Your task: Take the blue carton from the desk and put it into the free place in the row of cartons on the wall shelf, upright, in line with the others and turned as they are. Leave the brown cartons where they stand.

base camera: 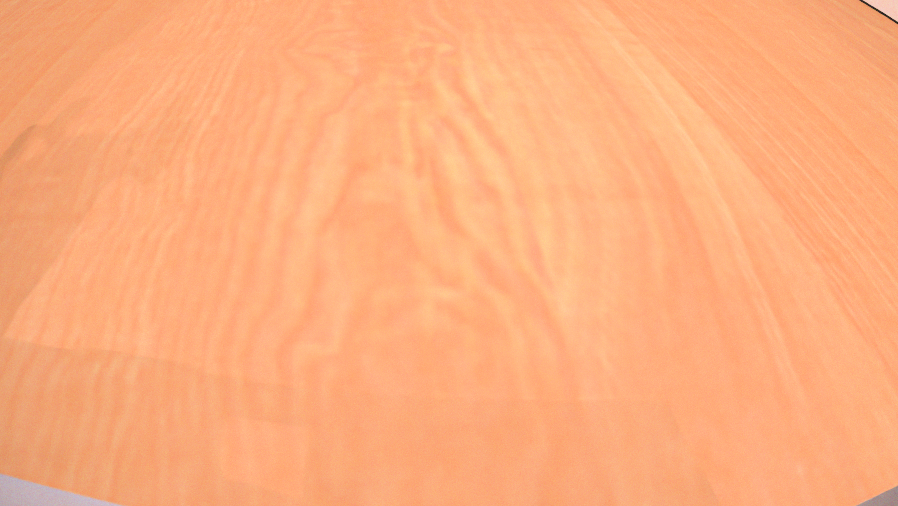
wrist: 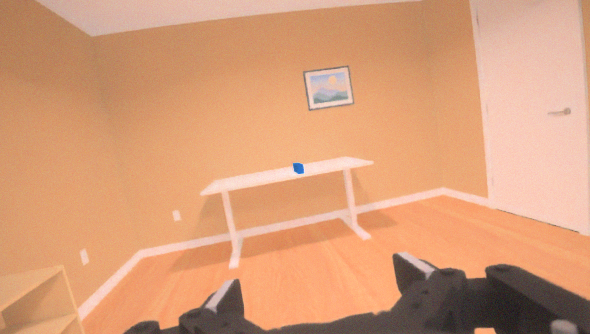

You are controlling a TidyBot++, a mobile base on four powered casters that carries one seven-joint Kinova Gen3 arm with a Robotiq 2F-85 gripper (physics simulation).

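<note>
The blue carton (wrist: 298,168) stands on the white desk (wrist: 260,177) against the far wall in the wrist view, small and well away from me. My gripper (wrist: 318,284) is open, with its two fingers wide apart at the bottom of the wrist view and no object between them. The wall shelf and the brown cartons do not show in either view. The base camera view shows the wooden floor (base camera: 439,251) in front of the base.
A light wooden shelf unit (wrist: 71,295) stands at the lower left of the wrist view. A white door (wrist: 532,150) is at the right. A framed picture (wrist: 330,89) hangs above the desk. White skirting (wrist: 185,243) runs along the wall.
</note>
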